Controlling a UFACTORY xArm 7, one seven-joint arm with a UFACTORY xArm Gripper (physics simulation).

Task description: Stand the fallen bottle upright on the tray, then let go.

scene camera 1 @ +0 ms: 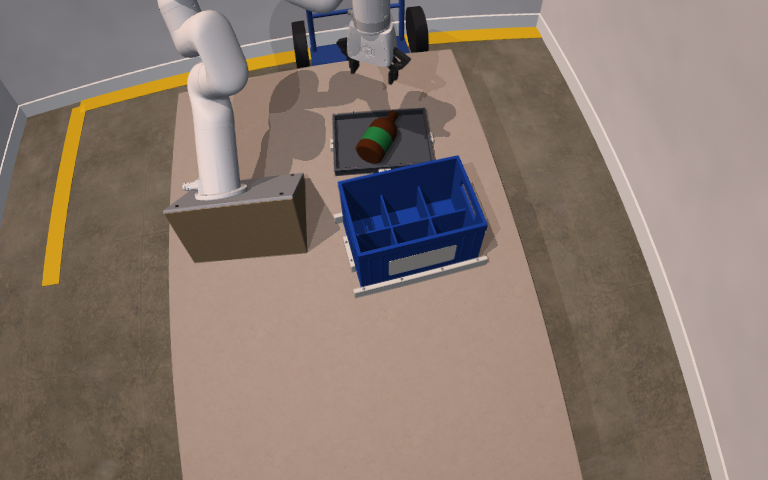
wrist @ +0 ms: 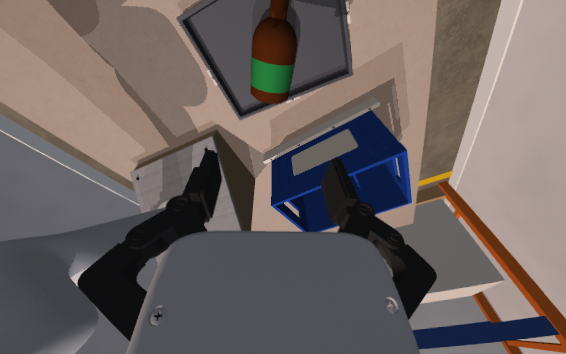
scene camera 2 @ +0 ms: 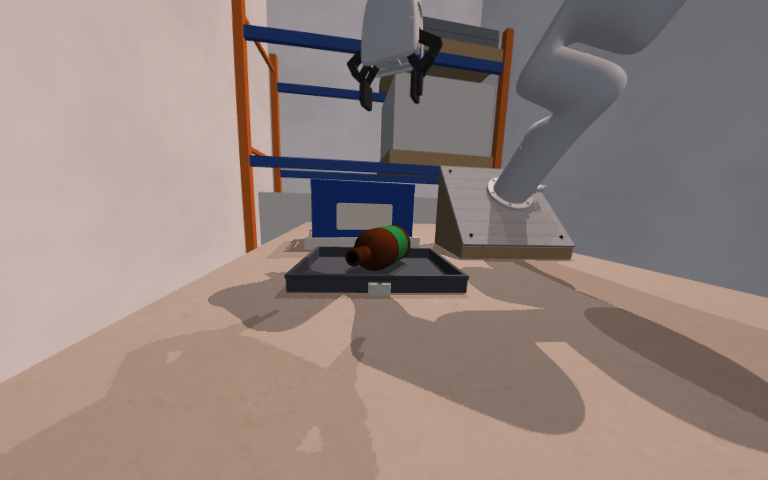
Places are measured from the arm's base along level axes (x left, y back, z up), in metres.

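Pixels of known places: gripper, between the fingertips: (scene camera 1: 373, 75) (wrist: 274, 168) (scene camera 2: 389, 104); arm's base, origin of its link: (scene camera 1: 221, 193) (scene camera 2: 508, 194).
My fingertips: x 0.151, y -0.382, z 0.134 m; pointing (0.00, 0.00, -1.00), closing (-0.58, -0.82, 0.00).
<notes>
Ahead of a thing's pixels: the offset from my fingertips to its top centre.
A brown bottle @[dx +0.028, dy -0.019, dz -0.213 m] (scene camera 1: 377, 138) (scene camera 2: 378, 247) (wrist: 273, 60) with a green label lies on its side in the dark grey tray (scene camera 1: 336, 152) (scene camera 2: 328, 284) (wrist: 224, 90). In scene camera 1 its neck points to the tray's back right and its base to the front; in scene camera 2 the neck points toward the camera and slightly left. My gripper (scene camera 1: 372, 75) (scene camera 2: 391, 103) (wrist: 274, 168) is open and empty. It hangs well above the table and the bottle, apart from both, toward the back side of the tray in scene camera 1.
A blue divided crate @[dx -0.275, dy -0.025, dz -0.117 m] (scene camera 1: 421, 234) (scene camera 2: 362, 224) (wrist: 345, 165) stands beside the tray, with pale rails @[dx -0.374, dy -0.031, dz -0.262 m] (scene camera 1: 421, 276) at its foot. The arm's wedge-shaped base block (scene camera 1: 243, 226) (scene camera 2: 504, 220) stands to the left of the crate in scene camera 1. A blue hand truck (scene camera 1: 328, 53) stands behind the table.
</notes>
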